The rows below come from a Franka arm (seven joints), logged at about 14 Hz.
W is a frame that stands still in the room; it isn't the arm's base.
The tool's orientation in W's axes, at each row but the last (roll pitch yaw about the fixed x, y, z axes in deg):
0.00, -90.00, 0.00
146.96, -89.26, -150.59
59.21, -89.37, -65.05
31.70, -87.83, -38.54
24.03, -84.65, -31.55
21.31, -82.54, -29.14
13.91, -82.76, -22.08
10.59, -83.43, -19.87
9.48, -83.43, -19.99
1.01, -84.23, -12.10
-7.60, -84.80, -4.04
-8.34, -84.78, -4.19
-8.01, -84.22, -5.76
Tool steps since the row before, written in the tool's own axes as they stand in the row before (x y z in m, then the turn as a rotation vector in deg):
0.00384, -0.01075, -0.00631, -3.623, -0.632, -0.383
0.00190, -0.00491, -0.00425, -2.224, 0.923, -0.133
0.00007, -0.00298, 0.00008, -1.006, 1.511, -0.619
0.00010, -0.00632, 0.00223, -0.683, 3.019, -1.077
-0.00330, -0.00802, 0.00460, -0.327, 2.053, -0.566
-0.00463, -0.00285, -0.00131, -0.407, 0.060, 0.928
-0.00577, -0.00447, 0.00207, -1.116, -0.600, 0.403
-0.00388, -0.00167, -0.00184, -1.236, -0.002, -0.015
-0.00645, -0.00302, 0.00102, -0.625, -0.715, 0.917
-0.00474, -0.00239, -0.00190, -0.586, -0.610, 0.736
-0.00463, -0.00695, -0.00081, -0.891, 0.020, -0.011
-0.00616, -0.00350, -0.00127, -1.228, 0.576, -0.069
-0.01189, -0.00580, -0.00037, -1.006, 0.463, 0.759
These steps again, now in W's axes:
0.00631, -0.01075, 0.00384, 0.383, -0.632, -3.623
0.00391, -0.00518, 0.00191, 0.216, 0.927, -2.216
-0.00038, -0.00296, 0.00004, 0.765, 1.450, -0.995
-0.00296, -0.00601, 0.00005, 1.409, 2.885, -0.657
-0.00587, -0.00719, -0.00320, 0.805, 1.976, -0.296
0.00037, -0.00270, -0.00488, -0.951, 0.208, -0.288
-0.00335, -0.00386, -0.00561, -0.613, -0.485, -1.076
0.00112, -0.00179, -0.00410, -0.119, 0.044, -1.230
-0.00224, -0.00253, -0.00635, -1.094, -0.513, -0.531
0.00093, -0.00261, -0.00491, -0.894, -0.445, -0.510
-0.00103, -0.00694, -0.00460, -0.066, 0.023, -0.889
-0.00008, -0.00365, -0.00620, 0.080, 0.556, -1.237
-0.00221, -0.00560, -0.01179, -0.724, 0.640, -0.932

